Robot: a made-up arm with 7 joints. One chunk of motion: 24 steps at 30 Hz.
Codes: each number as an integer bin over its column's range. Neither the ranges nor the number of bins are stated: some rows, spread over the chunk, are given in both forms.
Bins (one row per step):
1: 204 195 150 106 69 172
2: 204 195 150 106 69 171
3: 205 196 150 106 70 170
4: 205 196 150 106 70 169
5: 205 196 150 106 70 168
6: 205 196 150 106 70 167
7: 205 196 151 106 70 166
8: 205 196 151 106 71 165
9: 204 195 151 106 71 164
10: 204 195 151 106 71 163
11: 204 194 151 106 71 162
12: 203 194 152 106 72 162
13: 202 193 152 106 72 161
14: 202 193 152 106 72 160
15: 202 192 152 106 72 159
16: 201 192 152 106 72 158
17: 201 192 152 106 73 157
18: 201 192 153 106 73 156
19: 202 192 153 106 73 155
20: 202 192 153 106 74 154
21: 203 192 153 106 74 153
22: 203 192 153 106 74 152
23: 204 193 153 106 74 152
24: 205 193 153 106 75 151
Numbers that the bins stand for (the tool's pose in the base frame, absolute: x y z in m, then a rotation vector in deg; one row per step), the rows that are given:
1: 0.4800 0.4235 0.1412 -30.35 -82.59 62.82
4: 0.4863 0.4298 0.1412 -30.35 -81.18 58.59
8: 0.4863 0.4298 0.1475 -30.35 -79.76 52.94
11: 0.4800 0.4173 0.1475 -30.35 -79.76 48.71
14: 0.4675 0.4110 0.1537 -30.35 -78.35 45.88
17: 0.4612 0.4047 0.1537 -30.35 -76.94 41.65
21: 0.4737 0.4047 0.1600 -30.35 -75.53 36.00
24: 0.4863 0.4110 0.1600 -30.35 -74.12 33.18
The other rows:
2: 0.4800 0.4235 0.1412 -30.35 -82.59 61.41
3: 0.4863 0.4298 0.1412 -30.35 -81.18 60.00
5: 0.4863 0.4298 0.1412 -30.35 -81.18 57.18
6: 0.4863 0.4298 0.1412 -30.35 -81.18 55.76
7: 0.4863 0.4298 0.1475 -30.35 -81.18 54.35
9: 0.4800 0.4235 0.1475 -30.35 -79.76 51.53
10: 0.4800 0.4235 0.1475 -30.35 -79.76 50.12
12: 0.4737 0.4173 0.1537 -30.35 -78.35 48.71
13: 0.4675 0.4110 0.1537 -30.35 -78.35 47.29
15: 0.4675 0.4047 0.1537 -30.35 -78.35 44.47
16: 0.4612 0.4047 0.1537 -30.35 -78.35 43.06
18: 0.4612 0.4047 0.1600 -30.35 -76.94 40.24
19: 0.4675 0.4047 0.1600 -30.35 -76.94 38.82
20: 0.4675 0.4047 0.1600 -30.35 -75.53 37.41
22: 0.4737 0.4047 0.1600 -30.35 -75.53 34.59
23: 0.4800 0.4110 0.1600 -30.35 -75.53 34.59

